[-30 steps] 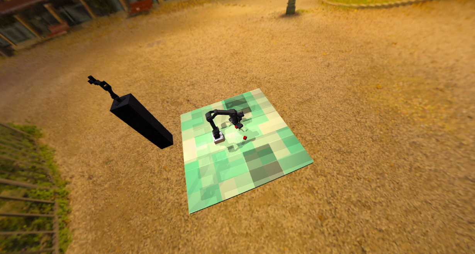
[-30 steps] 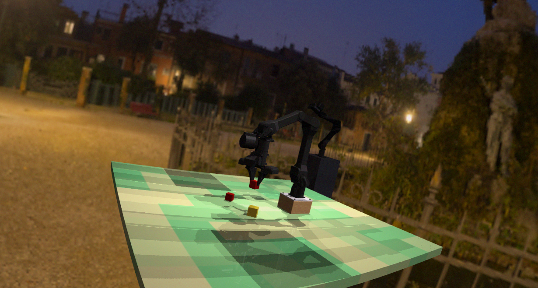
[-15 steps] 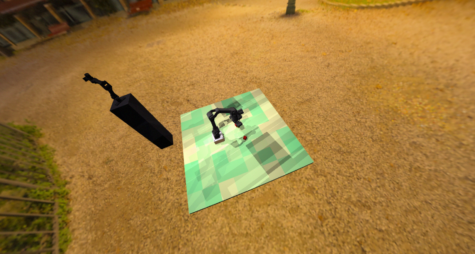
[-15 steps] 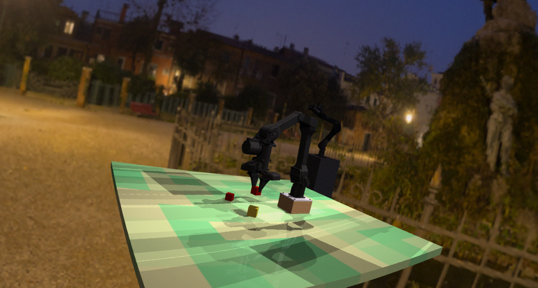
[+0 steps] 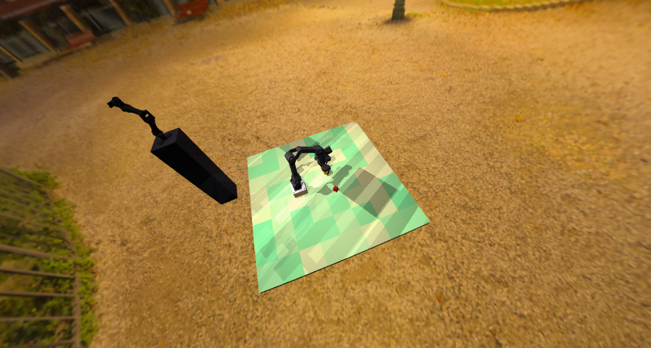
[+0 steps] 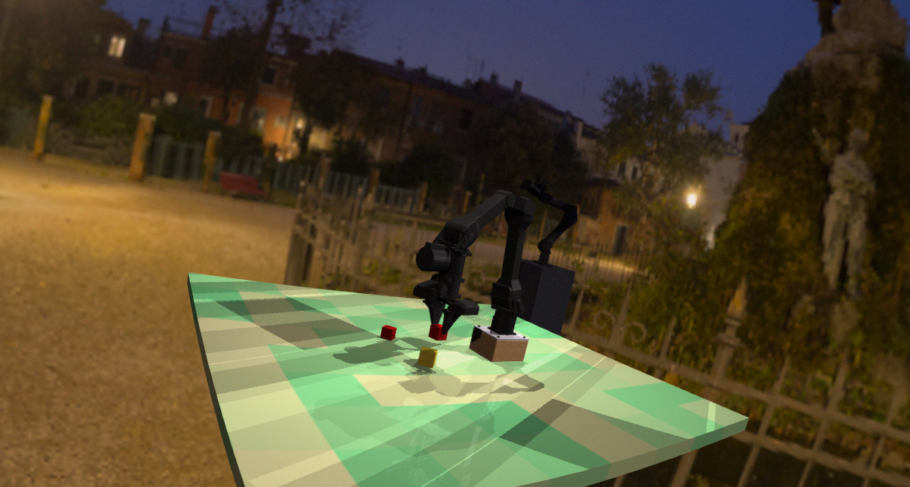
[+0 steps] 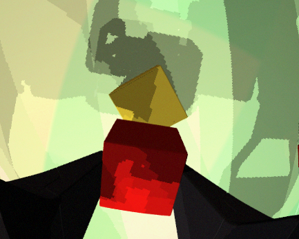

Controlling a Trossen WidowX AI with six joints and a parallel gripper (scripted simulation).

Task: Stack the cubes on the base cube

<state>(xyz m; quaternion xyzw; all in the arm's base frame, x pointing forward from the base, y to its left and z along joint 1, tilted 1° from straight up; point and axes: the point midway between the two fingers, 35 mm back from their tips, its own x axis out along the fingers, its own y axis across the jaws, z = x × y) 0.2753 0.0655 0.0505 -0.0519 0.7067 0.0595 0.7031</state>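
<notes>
Now: the yellow base cube 7 cm below my gripper tip and 2 cm ahead of it.
</notes>
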